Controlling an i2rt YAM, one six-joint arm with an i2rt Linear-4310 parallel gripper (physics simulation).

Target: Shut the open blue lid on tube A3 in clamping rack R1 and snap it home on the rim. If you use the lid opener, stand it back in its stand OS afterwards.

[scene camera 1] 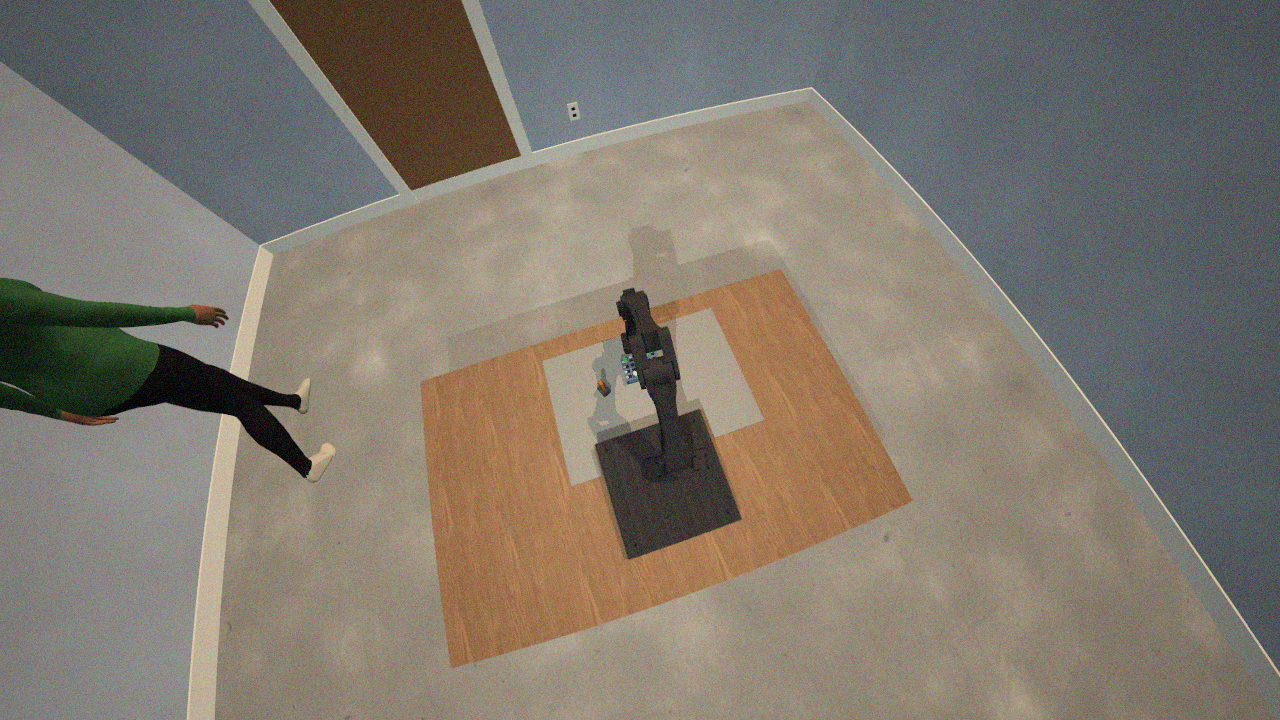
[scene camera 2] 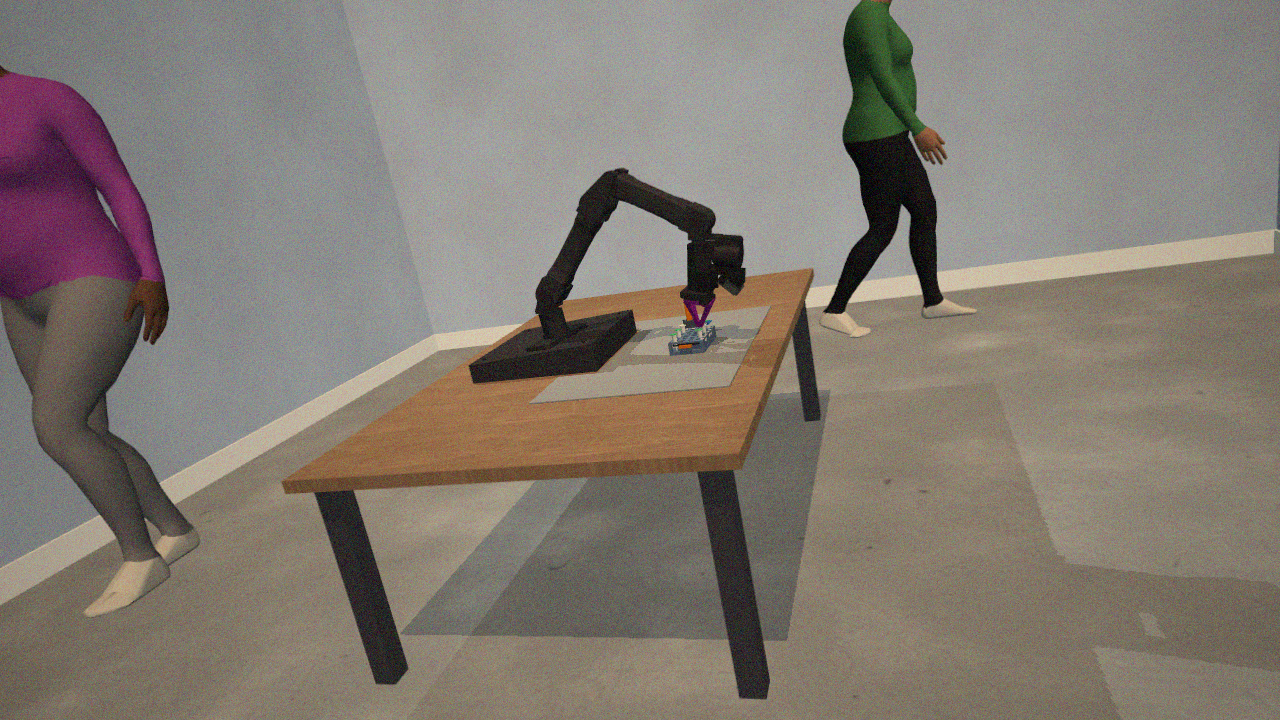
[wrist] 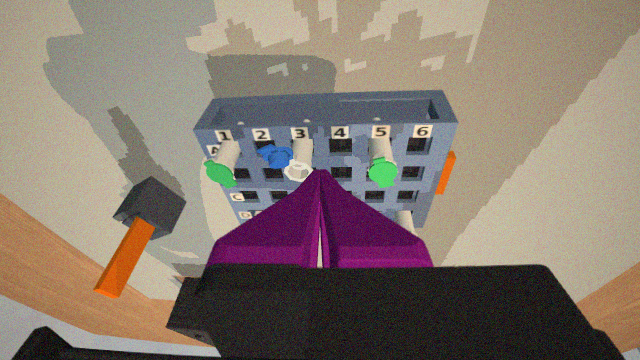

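Pixels of known places: gripper, fingertip midpoint: (scene camera 2: pixel 699 326) (wrist: pixel 320 180); arm's base at its link origin: (scene camera 1: pixel 676 466) (scene camera 2: pixel 557 338).
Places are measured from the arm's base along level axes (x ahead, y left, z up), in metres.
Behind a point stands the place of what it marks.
The clamping rack R1 (wrist: pixel 320 107) {x 0.389, y 0.055, z -0.049 m} (scene camera 2: pixel 687 343) {x 0.359, y -0.001, z -0.034 m} is slate blue, with columns 1 to 6 and lettered rows. Tube A3 (wrist: pixel 302 150) {x 0.384, y 0.062, z -0.019 m} stands in row A, column 3, with its white rim (wrist: pixel 298 171) {x 0.374, y 0.063, z -0.015 m} open. Its blue lid (wrist: pixel 278 156) {x 0.394, y 0.070, z -0.002 m} stands open on the column 2 side of the rim. My gripper (wrist: pixel 320 180) {x 0.374, y 0.052, z -0.009 m} (scene camera 2: pixel 699 323) {x 0.374, y 0.052, z -0.009 m} is shut and empty, its purple tips just right of the rim in the wrist view; the exact gap cannot be told. The lid opener (wrist: pixel 125 257) {x 0.294, y 0.184, z 0.004 m} (scene camera 1: pixel 603 385) {x 0.286, y 0.181, z 0.013 m} has an orange handle and stands in its dark stand OS (wrist: pixel 152 205) {x 0.303, y 0.179, z -0.036 m}, left of the rack.
Green-lidded tubes (wrist: pixel 220 173) {x 0.375, y 0.100, z -0.008 m} (wrist: pixel 383 171) {x 0.384, y 0.024, z -0.008 m} stand in columns 1 and 5. Another tube (wrist: pixel 404 220) {x 0.333, y -0.001, z -0.020 m} shows partly behind my right finger. An orange part (wrist: pixel 446 173) {x 0.363, y -0.019, z -0.033 m} is at the rack's right side. The rack stands on a grey mat (scene camera 2: pixel 644 383) {x 0.338, y -0.211, z -0.057 m} on the wooden table (scene camera 2: pixel 537 429) {x 0.213, y -0.454, z -0.060 m}.
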